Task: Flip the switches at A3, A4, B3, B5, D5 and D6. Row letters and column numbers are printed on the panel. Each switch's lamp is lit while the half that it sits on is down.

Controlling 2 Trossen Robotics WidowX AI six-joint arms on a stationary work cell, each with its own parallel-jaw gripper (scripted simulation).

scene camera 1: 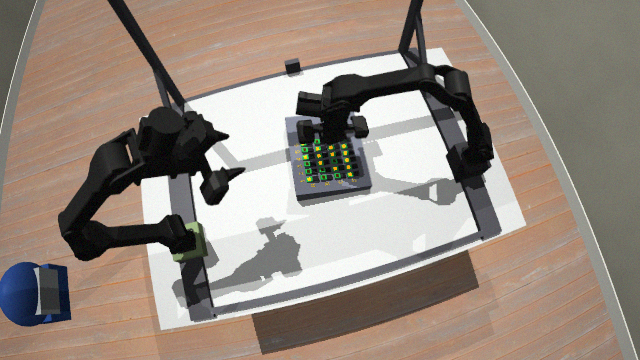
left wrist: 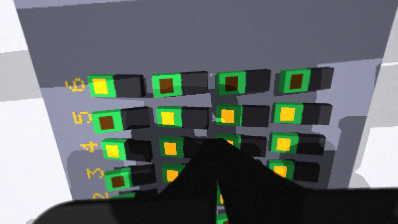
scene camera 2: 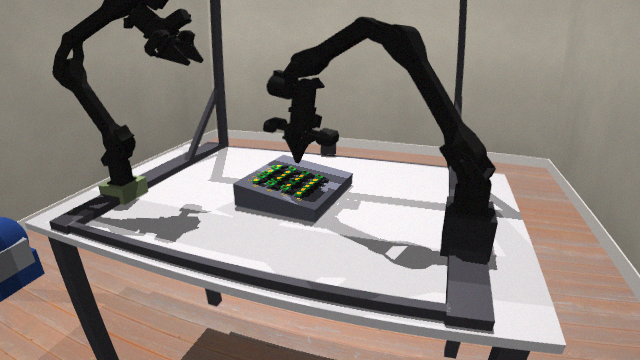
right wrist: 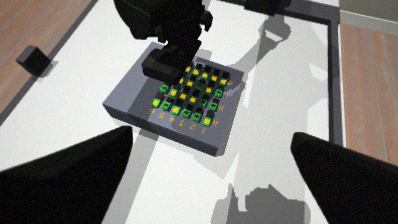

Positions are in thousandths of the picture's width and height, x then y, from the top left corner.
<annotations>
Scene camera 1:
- left gripper: 513,399
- right gripper: 370,424
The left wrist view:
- left gripper: 539,654
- switch B5: 421,520
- switch A4: 305,667
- switch D5: 715,502
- switch D6: 742,359
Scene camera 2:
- left gripper: 465,451
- right gripper: 307,174
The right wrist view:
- left gripper: 454,333
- right gripper: 536,614
</annotations>
